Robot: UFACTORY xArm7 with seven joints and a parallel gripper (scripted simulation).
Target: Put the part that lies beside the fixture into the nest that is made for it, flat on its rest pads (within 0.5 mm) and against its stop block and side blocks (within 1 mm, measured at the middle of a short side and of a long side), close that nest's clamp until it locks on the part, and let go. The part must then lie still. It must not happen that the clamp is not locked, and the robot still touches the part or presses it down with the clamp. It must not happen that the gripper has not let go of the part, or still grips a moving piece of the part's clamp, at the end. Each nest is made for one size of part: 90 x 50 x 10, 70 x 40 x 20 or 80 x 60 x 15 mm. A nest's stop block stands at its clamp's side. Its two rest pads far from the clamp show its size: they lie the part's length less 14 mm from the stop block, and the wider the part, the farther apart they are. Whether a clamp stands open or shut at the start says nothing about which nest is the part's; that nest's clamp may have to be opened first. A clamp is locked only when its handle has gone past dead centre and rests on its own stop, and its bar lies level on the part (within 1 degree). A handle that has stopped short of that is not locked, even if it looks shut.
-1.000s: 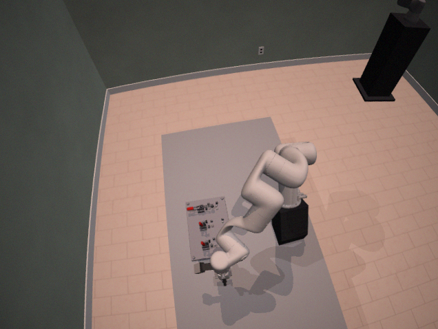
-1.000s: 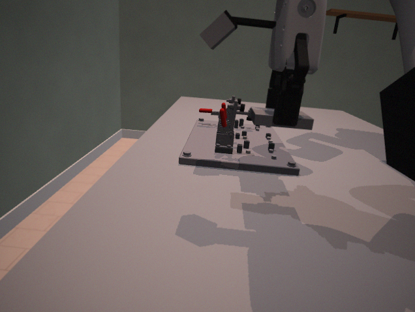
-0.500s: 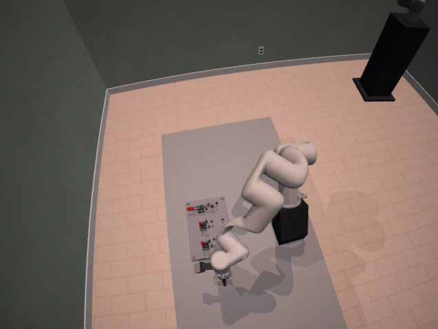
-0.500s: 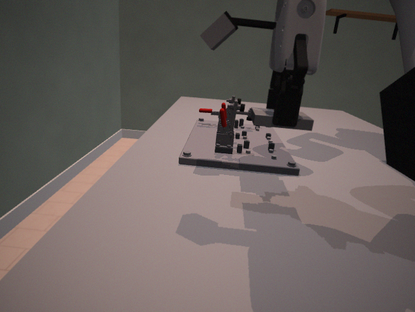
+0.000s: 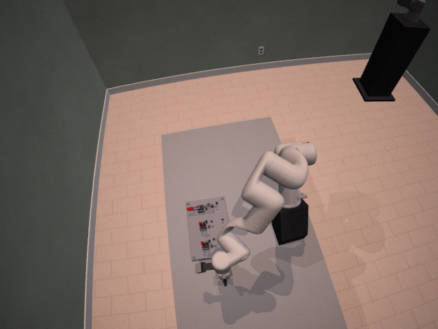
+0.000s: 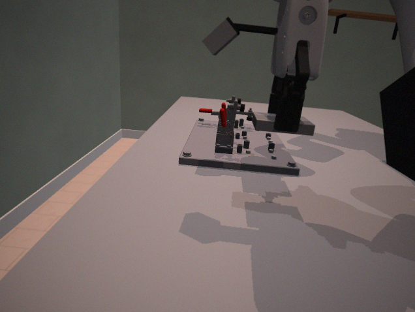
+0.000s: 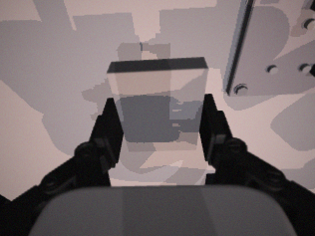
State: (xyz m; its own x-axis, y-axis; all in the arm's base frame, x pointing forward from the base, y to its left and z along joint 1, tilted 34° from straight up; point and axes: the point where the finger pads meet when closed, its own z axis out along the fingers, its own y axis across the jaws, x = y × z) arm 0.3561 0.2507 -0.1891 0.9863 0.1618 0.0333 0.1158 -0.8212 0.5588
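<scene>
My gripper is now 260 mm to the left of the fixture plate, 130 mm above it and 80 mm short of it. From my hand the other things lie so: grey part: 10 mm below.
</scene>
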